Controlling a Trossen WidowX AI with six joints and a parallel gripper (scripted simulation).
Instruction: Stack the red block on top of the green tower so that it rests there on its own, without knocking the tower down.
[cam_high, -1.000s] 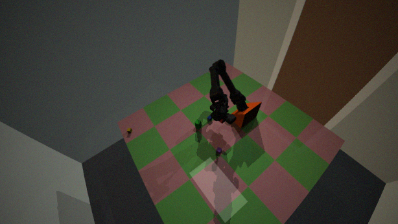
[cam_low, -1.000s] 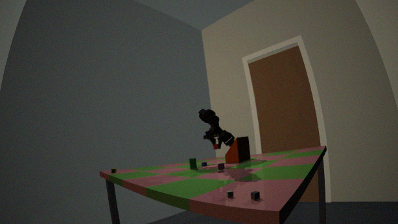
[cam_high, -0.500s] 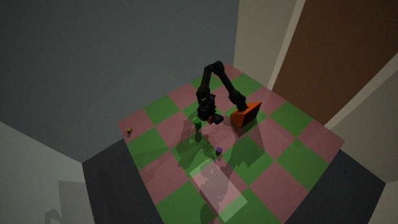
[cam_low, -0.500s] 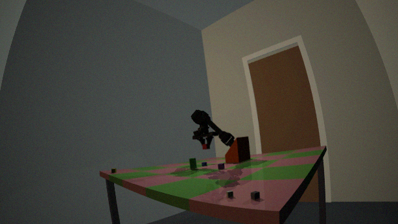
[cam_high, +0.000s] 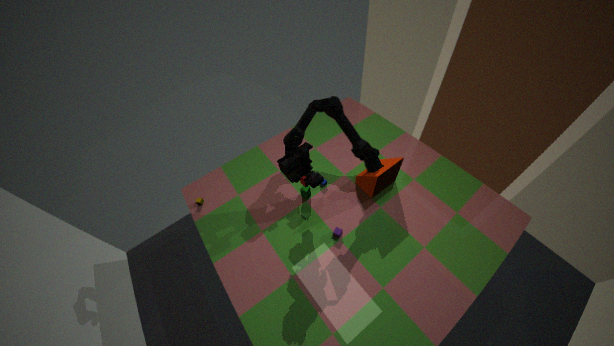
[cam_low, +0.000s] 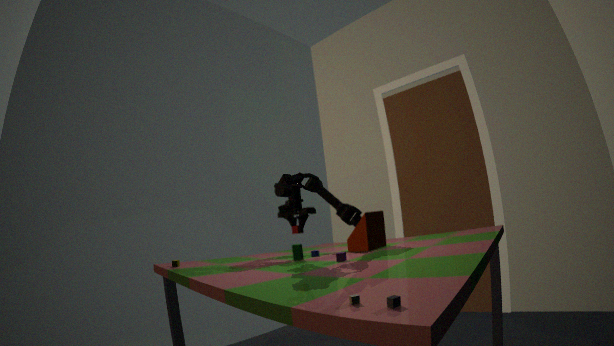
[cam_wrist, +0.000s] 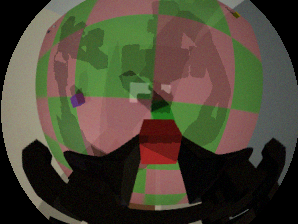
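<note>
Now: gripper tip 11 cm past the blue cube, 2 cm to the left of it and 12 cm above it. From my gripper tip the other things lie so: red block: 1 cm above; then yellow cube: 50 cm ahead, 29 cm to the right, 12 cm below; then purple cube: 1 cm behind, 24 cm to the left, 11 cm below.
</note>
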